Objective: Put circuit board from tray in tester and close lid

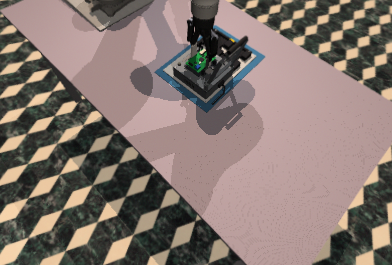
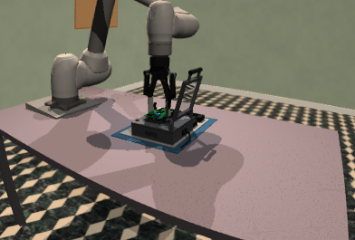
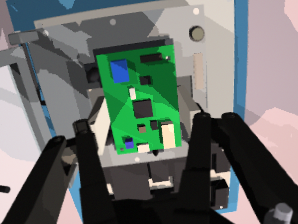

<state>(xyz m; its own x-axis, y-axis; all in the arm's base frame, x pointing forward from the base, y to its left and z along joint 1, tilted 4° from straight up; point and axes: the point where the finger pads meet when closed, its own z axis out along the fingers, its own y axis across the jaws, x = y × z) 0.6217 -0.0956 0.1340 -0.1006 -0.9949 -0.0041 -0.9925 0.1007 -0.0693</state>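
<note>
The green circuit board is 2 cm below my hand. The rest, counted from my hand: clear lid: 12 cm ahead, 8 cm above, 1 cm to the right; black tester: 4 cm to the left, 4 cm ahead, 1 cm above.
</note>
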